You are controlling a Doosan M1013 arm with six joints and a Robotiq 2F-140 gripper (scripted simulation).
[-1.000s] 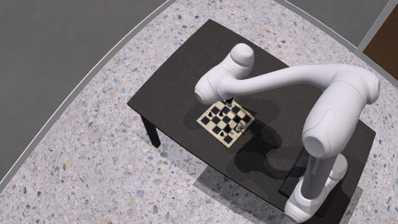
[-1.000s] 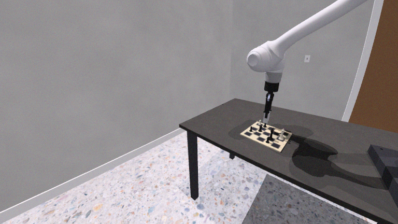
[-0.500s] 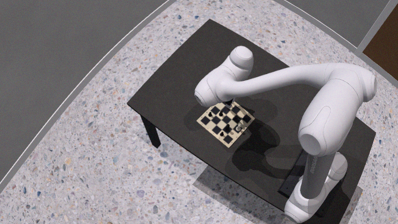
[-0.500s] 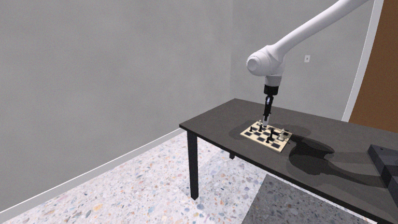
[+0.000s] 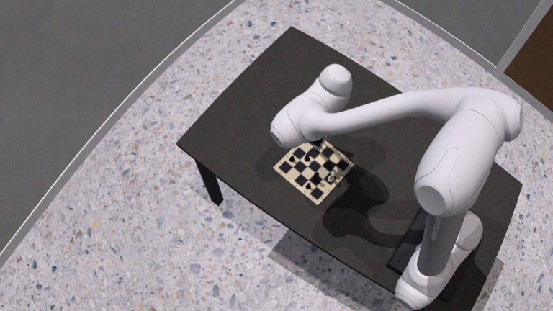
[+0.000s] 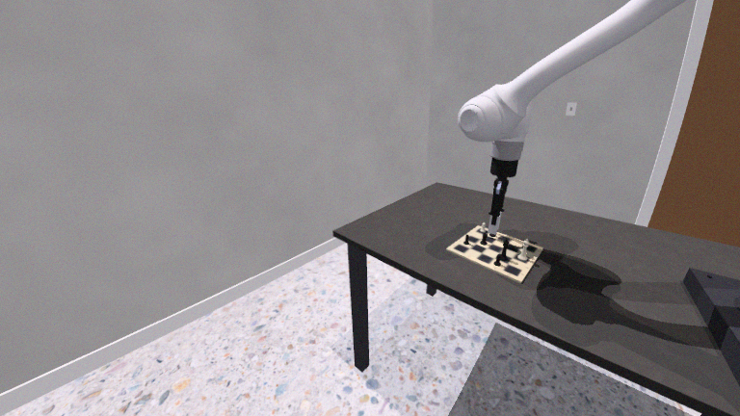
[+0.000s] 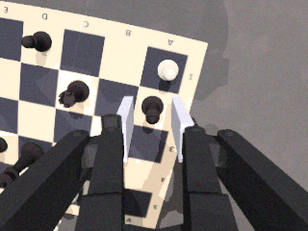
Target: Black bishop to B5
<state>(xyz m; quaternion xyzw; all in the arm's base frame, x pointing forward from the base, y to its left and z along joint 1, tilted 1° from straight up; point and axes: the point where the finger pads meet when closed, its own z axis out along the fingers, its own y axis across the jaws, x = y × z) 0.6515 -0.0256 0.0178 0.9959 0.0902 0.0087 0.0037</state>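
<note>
Right now my hand is 4 cm short of the white pawn, 4 cm above it and 1 cm to the left of it. The rest, counted from my hand: chessboard (7 cm to the left, 5 cm below, 4 cm behind).
</note>
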